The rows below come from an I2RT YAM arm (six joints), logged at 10 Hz.
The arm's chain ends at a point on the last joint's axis. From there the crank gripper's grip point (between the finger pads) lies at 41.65 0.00 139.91 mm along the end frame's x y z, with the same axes.
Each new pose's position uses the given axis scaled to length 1; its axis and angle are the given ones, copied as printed.
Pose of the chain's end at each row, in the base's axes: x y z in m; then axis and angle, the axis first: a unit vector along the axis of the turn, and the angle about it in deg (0 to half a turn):
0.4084, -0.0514, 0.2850, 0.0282, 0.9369, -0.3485, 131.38
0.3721, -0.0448, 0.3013, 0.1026, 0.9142, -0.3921, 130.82
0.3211, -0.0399, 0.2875, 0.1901, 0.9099, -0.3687, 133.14
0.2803, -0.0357, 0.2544, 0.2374, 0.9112, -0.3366, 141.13
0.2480, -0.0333, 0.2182, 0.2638, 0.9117, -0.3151, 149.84
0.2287, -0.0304, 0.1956, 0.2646, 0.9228, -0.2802, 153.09
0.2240, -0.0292, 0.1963, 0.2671, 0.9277, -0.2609, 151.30
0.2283, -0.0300, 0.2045, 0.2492, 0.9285, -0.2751, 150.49
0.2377, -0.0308, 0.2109, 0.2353, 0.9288, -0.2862, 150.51
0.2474, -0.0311, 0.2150, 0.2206, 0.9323, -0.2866, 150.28
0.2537, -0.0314, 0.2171, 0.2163, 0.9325, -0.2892, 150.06
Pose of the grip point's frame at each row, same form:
0.4770, -0.1393, 0.1908, 0.0282, 0.9369, -0.3485, 131.38
0.4331, -0.1445, 0.2138, 0.1026, 0.9142, -0.3921, 130.82
0.3715, -0.1374, 0.1913, 0.1901, 0.9099, -0.3687, 133.14
0.3122, -0.1256, 0.1439, 0.2374, 0.9112, -0.3366, 141.13
0.2598, -0.1147, 0.0976, 0.2638, 0.9117, -0.3151, 149.84
0.2359, -0.1016, 0.0684, 0.2646, 0.9228, -0.2802, 153.09
0.2371, -0.0966, 0.0675, 0.2671, 0.9277, -0.2609, 151.30
0.2429, -0.1016, 0.0782, 0.2492, 0.9285, -0.2751, 150.49
0.2521, -0.1054, 0.0863, 0.2353, 0.9288, -0.2862, 150.51
0.2632, -0.1062, 0.0908, 0.2206, 0.9323, -0.2866, 150.28
0.2700, -0.1073, 0.0935, 0.2163, 0.9325, -0.2892, 150.06

